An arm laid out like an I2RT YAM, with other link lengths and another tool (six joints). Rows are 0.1 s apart.
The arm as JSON. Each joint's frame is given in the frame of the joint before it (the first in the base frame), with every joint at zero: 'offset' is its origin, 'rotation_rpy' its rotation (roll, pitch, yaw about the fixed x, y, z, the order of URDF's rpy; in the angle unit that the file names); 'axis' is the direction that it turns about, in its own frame. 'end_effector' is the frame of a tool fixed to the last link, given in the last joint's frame.
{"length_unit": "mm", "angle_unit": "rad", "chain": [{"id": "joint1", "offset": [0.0, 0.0, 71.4], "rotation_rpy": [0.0, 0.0, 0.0], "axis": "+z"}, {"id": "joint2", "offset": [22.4, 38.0, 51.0], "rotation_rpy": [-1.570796, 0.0, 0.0], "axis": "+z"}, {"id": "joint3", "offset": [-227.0, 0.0, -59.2], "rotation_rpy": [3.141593, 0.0, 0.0], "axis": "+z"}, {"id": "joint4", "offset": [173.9, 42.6, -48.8], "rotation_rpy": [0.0, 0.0, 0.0], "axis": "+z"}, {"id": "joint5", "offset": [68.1, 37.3, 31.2], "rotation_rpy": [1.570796, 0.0, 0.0], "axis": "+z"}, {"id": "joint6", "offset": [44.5, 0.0, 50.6], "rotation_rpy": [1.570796, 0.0, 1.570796], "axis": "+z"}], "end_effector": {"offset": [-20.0, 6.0, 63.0], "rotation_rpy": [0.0, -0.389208, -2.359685]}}
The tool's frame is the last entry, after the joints.
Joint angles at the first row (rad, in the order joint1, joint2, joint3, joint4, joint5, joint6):
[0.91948, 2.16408, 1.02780, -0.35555, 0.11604, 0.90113]
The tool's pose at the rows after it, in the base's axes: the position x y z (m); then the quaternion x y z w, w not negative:
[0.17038 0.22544 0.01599 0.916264 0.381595 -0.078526 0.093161]
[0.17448 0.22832 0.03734 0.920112 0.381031 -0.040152 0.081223]
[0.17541 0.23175 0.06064 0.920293 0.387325 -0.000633 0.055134]
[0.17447 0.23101 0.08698 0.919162 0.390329 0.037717 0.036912]
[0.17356 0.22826 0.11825 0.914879 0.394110 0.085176 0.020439]
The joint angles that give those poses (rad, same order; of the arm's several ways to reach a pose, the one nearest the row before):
[0.92515, 2.07922, 1.02855, -0.36262, 0.12972, 0.89284]
[0.92645, 1.98895, 1.01342, -0.35862, 0.14771, 0.88921]
[0.92674, 1.88708, 0.98774, -0.33885, 0.13780, 0.87585]
[0.92865, 1.77221, 0.97071, -0.35098, 0.14119, 0.86506]
[0.92866, 1.64234, 0.96548, -0.37426, 0.15191, 0.84253]

